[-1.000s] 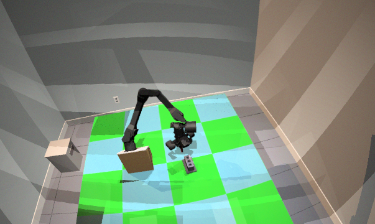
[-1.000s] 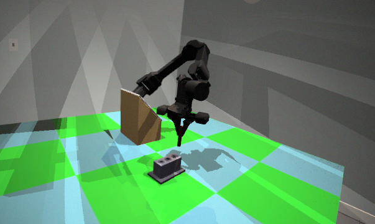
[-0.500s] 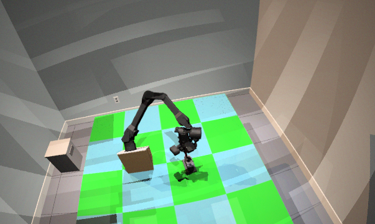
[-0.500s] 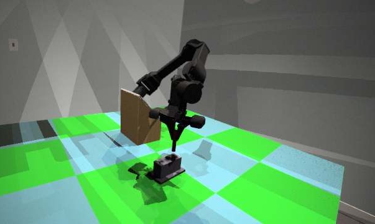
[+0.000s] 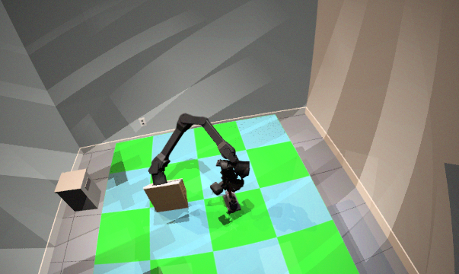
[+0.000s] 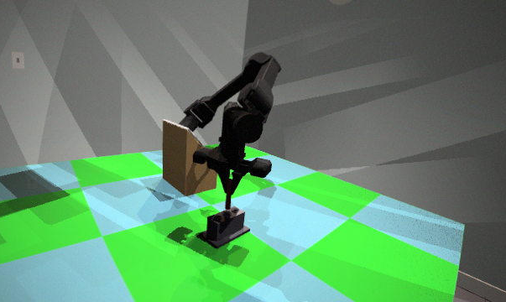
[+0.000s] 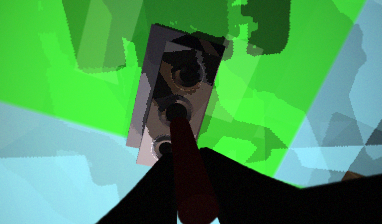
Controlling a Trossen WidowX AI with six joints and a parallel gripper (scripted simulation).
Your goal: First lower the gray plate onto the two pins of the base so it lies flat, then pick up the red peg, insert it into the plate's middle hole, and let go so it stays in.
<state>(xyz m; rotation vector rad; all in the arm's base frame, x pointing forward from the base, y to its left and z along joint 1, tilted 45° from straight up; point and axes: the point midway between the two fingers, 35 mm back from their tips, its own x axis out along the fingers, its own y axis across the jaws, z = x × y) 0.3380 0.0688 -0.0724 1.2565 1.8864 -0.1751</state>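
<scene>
My gripper tip is now right at the red peg. From my gripper tip the other things lie so: dark base: 110 mm below, 10 mm to the right; gray plate: 70 mm below.
</scene>
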